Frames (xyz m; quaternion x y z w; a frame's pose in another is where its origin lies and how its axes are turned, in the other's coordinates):
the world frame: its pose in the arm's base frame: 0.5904 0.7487 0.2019 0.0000 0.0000 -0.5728 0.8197
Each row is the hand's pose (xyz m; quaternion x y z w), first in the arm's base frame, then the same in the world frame.
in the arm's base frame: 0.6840 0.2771 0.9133 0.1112 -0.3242 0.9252 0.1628
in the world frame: 0.4750 -0.0742 0.7114 -0.2769 0.2021 -0.8516 0.3965
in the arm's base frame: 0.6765 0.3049 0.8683 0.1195 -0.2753 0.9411 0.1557
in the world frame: 0.4463 -0.0717 0.6664 -0.2556 0.1572 -0.8606 0.4114
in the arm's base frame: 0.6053 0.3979 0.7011 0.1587 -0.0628 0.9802 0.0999
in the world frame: 0.3345 -0.1066 0.4992 -0.1661 -0.0394 -0.8607 0.4796
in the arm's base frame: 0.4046 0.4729 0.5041 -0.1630 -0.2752 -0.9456 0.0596
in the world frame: 0.1951 -0.2693 0.3022 0.0240 -0.3189 -0.7410 0.5905
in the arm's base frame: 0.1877 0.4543 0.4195 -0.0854 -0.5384 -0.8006 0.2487
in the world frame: 0.1380 -0.4794 0.2176 0.2384 -0.4902 -0.5138 0.6624
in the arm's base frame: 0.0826 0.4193 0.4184 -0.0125 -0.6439 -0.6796 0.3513
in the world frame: 0.1347 -0.5901 0.2165 0.3586 -0.5350 -0.3558 0.6772
